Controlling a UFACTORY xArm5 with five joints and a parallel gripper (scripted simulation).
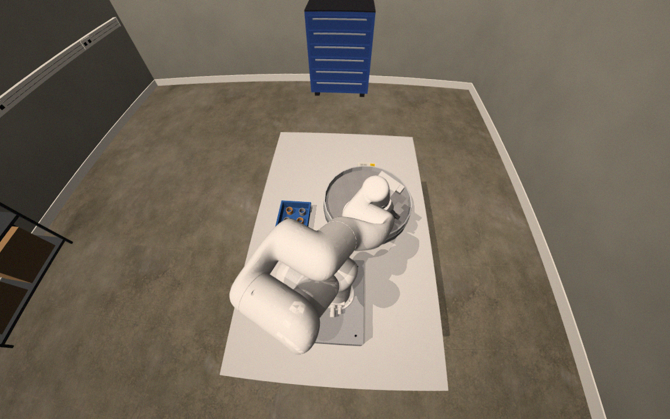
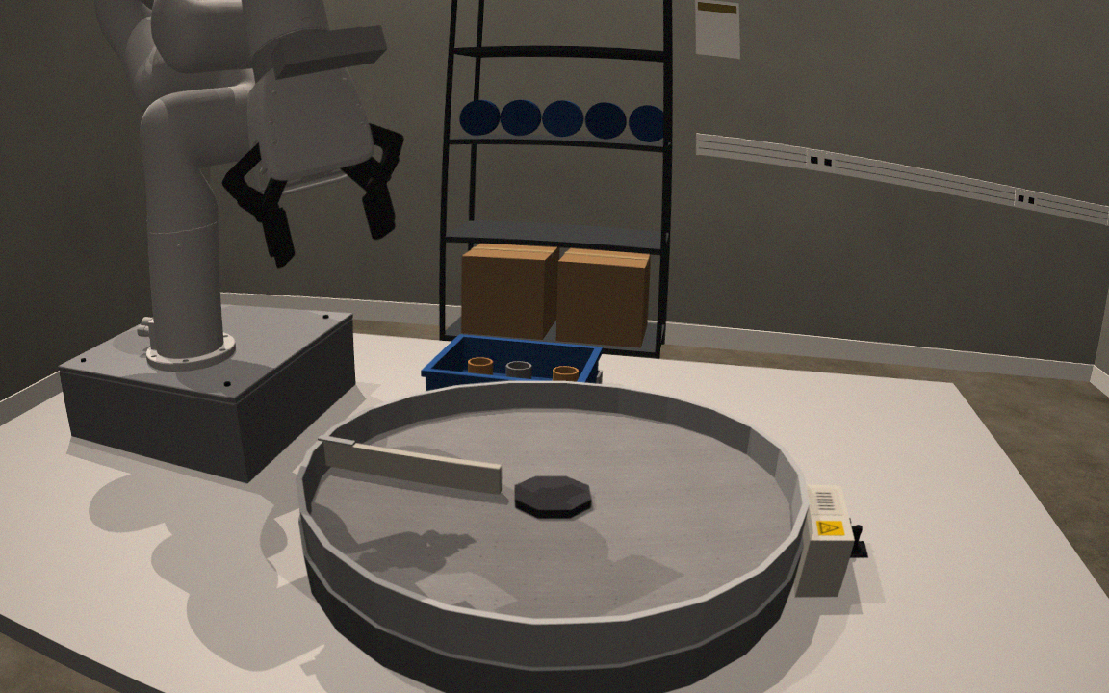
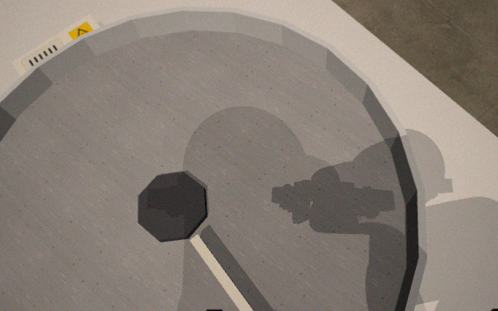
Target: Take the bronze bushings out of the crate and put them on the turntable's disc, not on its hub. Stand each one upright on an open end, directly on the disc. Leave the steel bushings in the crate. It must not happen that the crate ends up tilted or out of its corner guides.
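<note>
My gripper is now 37 cm to the right of the blue crate, 24 cm above it and 6 cm short of it. From my hand the other things lie so: turntable disc 21 cm below, 17 cm ahead, 2 cm to the left.
</note>
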